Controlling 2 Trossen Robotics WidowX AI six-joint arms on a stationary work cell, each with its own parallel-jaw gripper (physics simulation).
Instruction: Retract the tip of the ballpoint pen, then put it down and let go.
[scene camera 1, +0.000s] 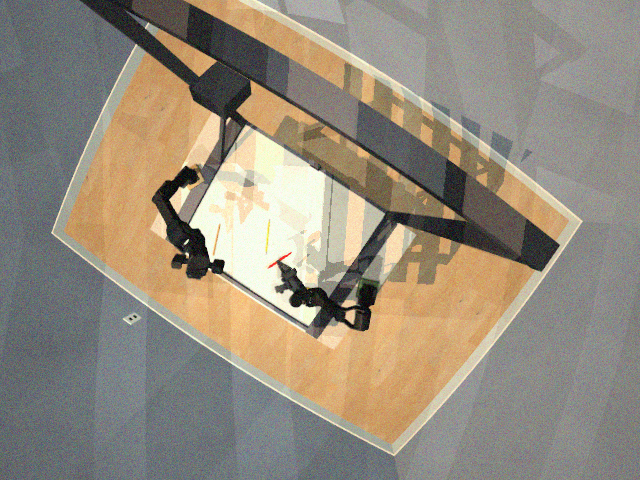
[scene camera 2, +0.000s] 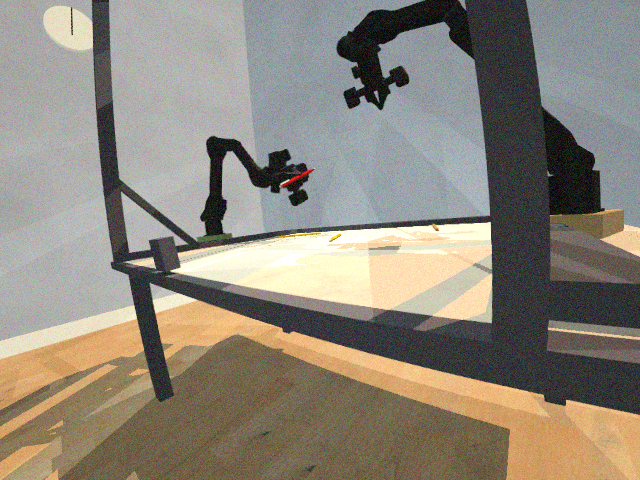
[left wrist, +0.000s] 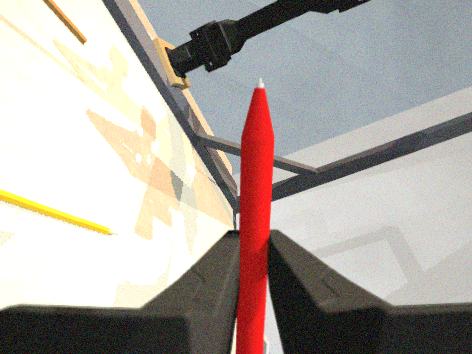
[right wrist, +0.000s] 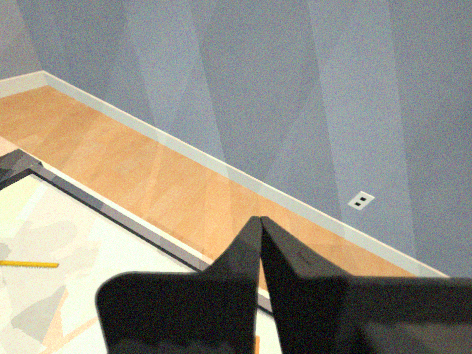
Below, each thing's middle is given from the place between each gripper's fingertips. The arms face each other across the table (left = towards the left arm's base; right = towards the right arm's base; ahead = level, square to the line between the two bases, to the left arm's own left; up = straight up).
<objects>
My right hand is 19 cm past the red ballpoint pen (left wrist: 257, 141), 21 cm to the right of it and 19 cm above it.
My left gripper is now 10 mm past the red ballpoint pen and 10 mm to the right of it.
</objects>
